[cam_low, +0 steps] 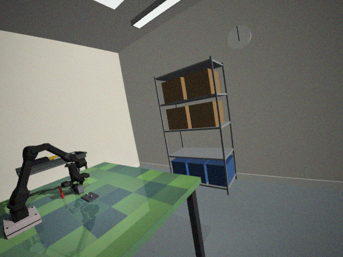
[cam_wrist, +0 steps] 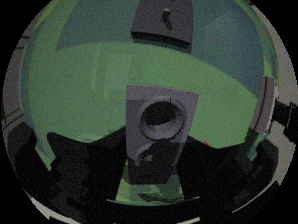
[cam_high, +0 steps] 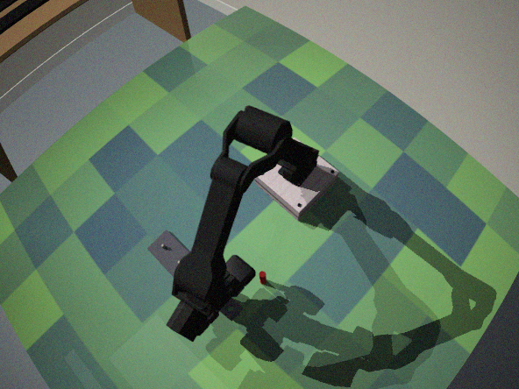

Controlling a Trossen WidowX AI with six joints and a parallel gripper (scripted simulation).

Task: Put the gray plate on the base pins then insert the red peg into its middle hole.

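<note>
The base is 17 cm to the right of my gripper tip, 1 cm below it and 1 cm behind it. Round my gripper tip: gray plate: 3 cm above; red peg: 10 cm behind, 4 cm to the left, 3 cm above.
</note>
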